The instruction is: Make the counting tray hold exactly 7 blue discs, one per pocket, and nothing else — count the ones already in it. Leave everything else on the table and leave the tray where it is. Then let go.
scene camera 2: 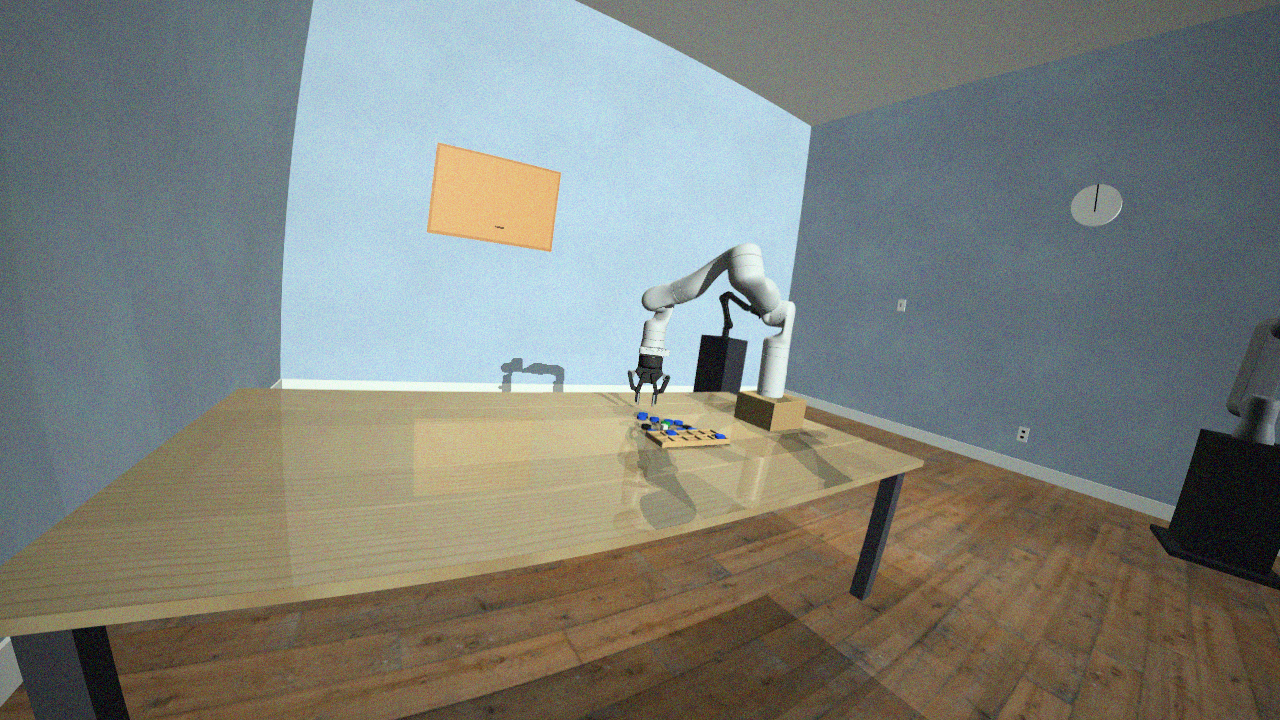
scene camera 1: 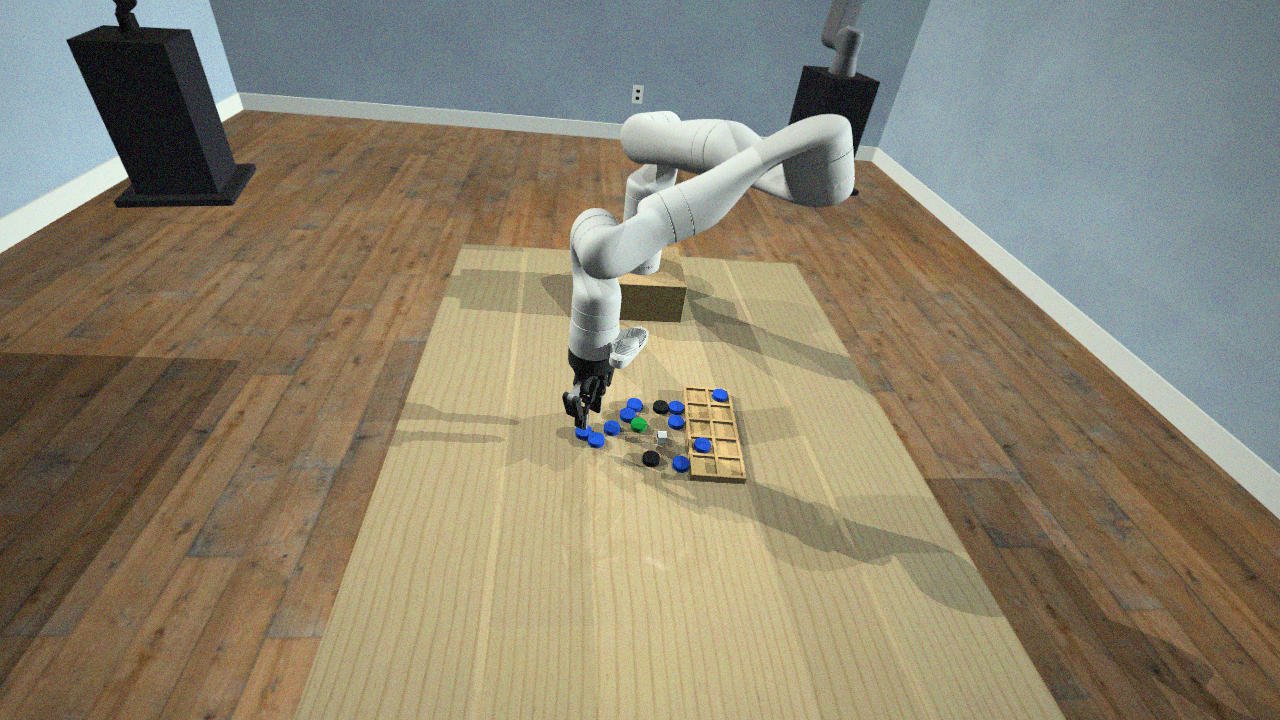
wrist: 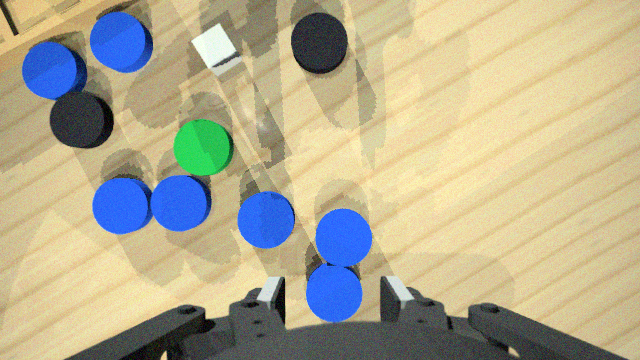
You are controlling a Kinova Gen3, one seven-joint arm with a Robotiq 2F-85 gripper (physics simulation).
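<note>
The wooden counting tray (scene camera 1: 716,480) (scene camera 2: 697,444) has two columns of pockets. One blue disc (scene camera 1: 719,394) sits in a far-end pocket and another blue disc (scene camera 1: 702,445) in the left column nearer the front. My gripper (scene camera 1: 586,423) (scene camera 2: 647,402) (wrist: 332,299) is partly open and empty, pointing down above an outer blue disc (scene camera 1: 582,433) (wrist: 334,295). In the wrist view that disc appears between the fingertips, close against a second blue disc (scene camera 1: 596,440) (wrist: 343,237). A third blue disc (scene camera 1: 612,428) (wrist: 266,220) lies apart. Several other blue discs lie between here and the tray.
A green disc (scene camera 1: 638,424) (wrist: 202,147), a white cube (scene camera 1: 662,437) (wrist: 216,48) and two black discs, one near the front (scene camera 1: 650,458) (wrist: 319,43) and one farther back (scene camera 1: 660,406) (wrist: 81,119), lie left of the tray. The arm's wooden base block (scene camera 1: 653,300) (scene camera 2: 770,411) stands behind.
</note>
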